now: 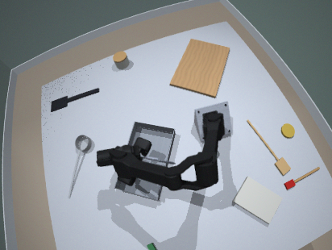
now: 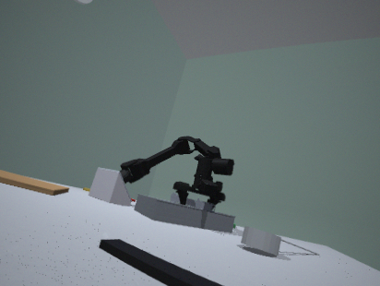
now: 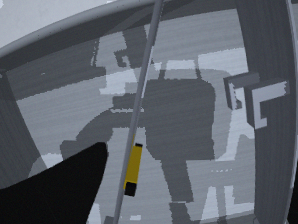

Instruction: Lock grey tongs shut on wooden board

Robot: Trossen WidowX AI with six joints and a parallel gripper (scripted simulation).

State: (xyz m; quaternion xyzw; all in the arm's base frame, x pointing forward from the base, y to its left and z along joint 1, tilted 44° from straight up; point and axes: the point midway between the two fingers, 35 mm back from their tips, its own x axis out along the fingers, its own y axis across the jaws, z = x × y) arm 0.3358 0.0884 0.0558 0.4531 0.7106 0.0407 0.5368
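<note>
Now: gripper tip 3 cm past the grey roasting tin and 2 cm to the left of it. The rest, counted from my gripper tip: black spatula (47 cm to the right, 34 cm ahead, 2 cm below); lidded jar (61 cm to the right, 1 cm ahead, 1 cm above); white block (44 cm behind, 27 cm to the left, 2 cm below).
</note>
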